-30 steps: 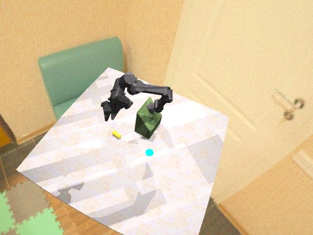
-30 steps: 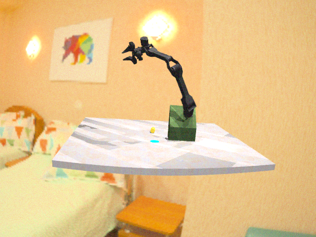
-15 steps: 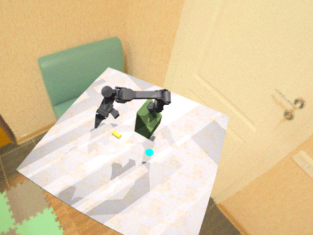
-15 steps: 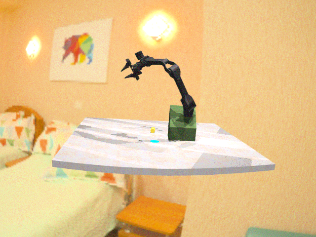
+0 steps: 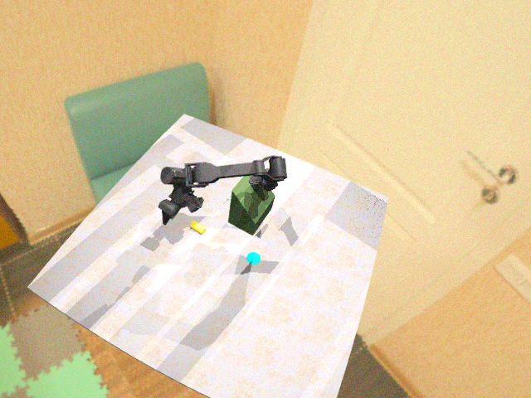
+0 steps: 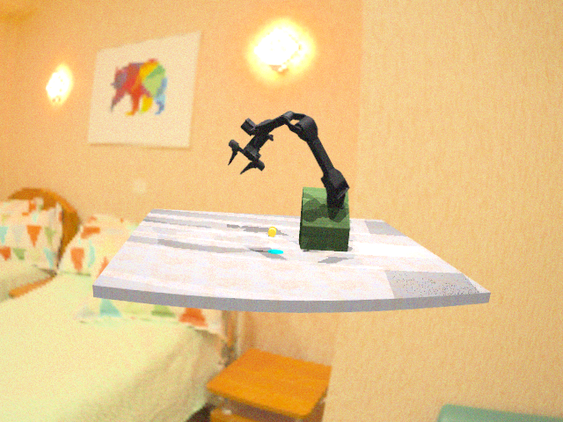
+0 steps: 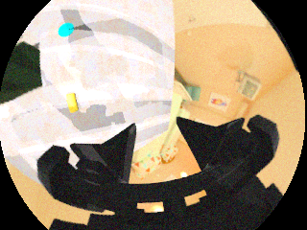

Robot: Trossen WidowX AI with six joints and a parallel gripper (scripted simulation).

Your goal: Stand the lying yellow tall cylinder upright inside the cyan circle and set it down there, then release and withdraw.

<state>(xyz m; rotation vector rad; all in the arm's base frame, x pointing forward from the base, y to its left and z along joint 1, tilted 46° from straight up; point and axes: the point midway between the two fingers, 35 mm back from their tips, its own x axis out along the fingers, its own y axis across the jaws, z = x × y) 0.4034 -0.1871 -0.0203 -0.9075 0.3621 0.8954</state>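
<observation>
Right now the yellow cylinder is 180 mm behind my gripper tip, 10 mm to the left of it and 260 mm below it. Also, from my gripper tip: cyan circle (190 mm behind, 290 mm to the left, 270 mm below).
</observation>
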